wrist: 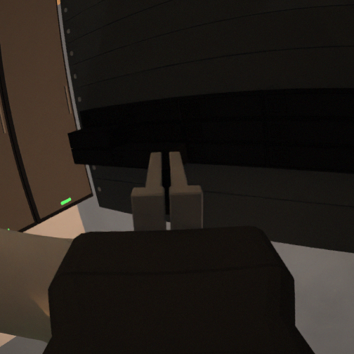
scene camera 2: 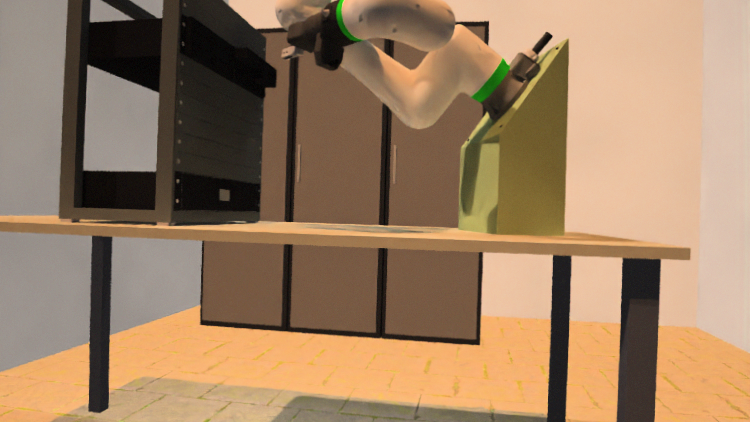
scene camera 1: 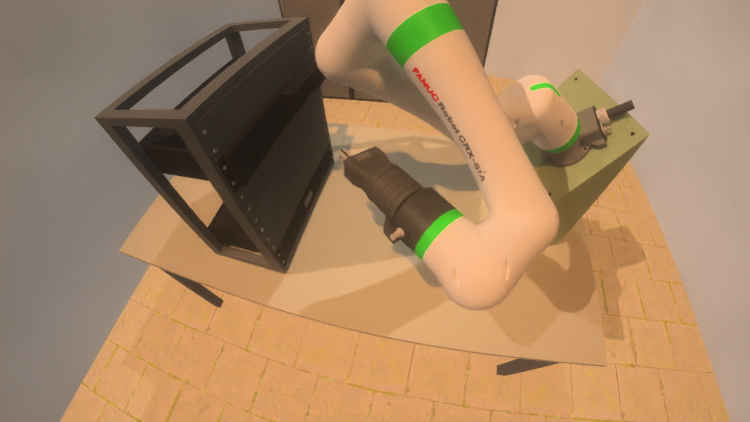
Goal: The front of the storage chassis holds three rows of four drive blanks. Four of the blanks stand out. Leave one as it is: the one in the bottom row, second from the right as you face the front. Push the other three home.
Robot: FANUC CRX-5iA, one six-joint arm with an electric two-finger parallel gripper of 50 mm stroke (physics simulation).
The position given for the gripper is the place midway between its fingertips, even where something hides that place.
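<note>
Scene camera 1: gripper (scene camera 1: 341, 153), rack (scene camera 1: 256, 129). Scene camera 2: rack (scene camera 2: 210, 71), gripper (scene camera 2: 284, 54). Wrist view: gripper (wrist: 165, 170), rack (wrist: 251, 102).
</note>
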